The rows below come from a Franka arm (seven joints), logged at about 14 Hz.
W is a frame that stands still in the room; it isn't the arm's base.
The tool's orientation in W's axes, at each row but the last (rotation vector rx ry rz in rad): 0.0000, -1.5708, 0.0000; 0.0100, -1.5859, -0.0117; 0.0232, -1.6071, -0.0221; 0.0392, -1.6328, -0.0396; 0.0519, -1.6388, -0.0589; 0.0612, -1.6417, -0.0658; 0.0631, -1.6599, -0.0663; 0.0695, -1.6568, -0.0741; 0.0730, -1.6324, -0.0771
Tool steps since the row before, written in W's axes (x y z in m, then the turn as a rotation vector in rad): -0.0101, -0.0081, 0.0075, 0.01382, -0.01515, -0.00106; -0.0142, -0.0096, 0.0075, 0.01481, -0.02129, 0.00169; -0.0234, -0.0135, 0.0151, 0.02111, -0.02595, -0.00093; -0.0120, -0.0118, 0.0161, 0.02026, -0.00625, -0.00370; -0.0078, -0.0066, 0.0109, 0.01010, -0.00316, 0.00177; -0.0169, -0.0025, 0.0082, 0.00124, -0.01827, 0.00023; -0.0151, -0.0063, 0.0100, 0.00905, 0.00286, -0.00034; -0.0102, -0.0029, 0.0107, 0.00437, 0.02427, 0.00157; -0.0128, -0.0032, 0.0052, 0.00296, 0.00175, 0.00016
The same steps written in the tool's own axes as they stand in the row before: 0.0075, -0.0081, 0.0101, -0.00106, -0.01515, -0.01382; 0.0078, -0.0095, 0.0141, 0.00176, -0.02125, -0.01486; 0.0163, -0.0130, 0.0228, -0.00095, -0.02599, -0.02106; 0.0174, -0.0110, 0.0110, -0.00464, -0.00645, -0.02000; 0.0118, -0.0058, 0.0070, 0.00129, -0.00301, -0.01022; 0.0096, -0.0018, 0.0163, 0.00160, -0.01819, -0.00136; 0.0118, -0.0054, 0.0141, -0.00138, 0.00281, -0.00897; 0.0118, -0.0019, 0.0092, -0.00101, 0.02431, -0.00432; 0.0063, -0.0027, 0.0124, -0.00019, 0.00176, -0.00295
